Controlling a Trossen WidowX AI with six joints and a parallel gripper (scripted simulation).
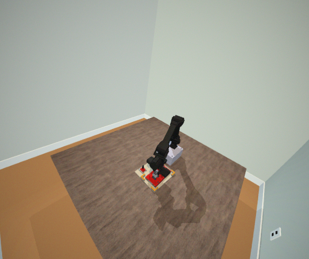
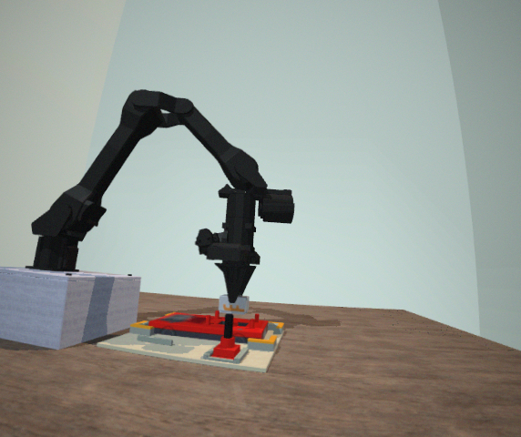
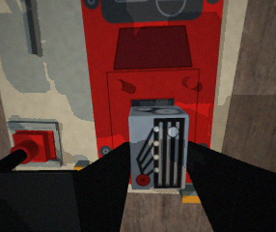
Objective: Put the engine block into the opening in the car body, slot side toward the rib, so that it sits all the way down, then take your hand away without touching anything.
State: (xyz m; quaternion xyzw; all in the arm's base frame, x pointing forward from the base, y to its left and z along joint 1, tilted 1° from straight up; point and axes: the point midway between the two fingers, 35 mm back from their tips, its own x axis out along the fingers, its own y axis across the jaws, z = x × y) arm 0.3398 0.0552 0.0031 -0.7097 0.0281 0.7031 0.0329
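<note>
The engine block lies 10 mm below my gripper tip. The rest, counted from my gripper tip: black post: 130 mm to the right, 30 mm below, 10 mm ahead.
</note>
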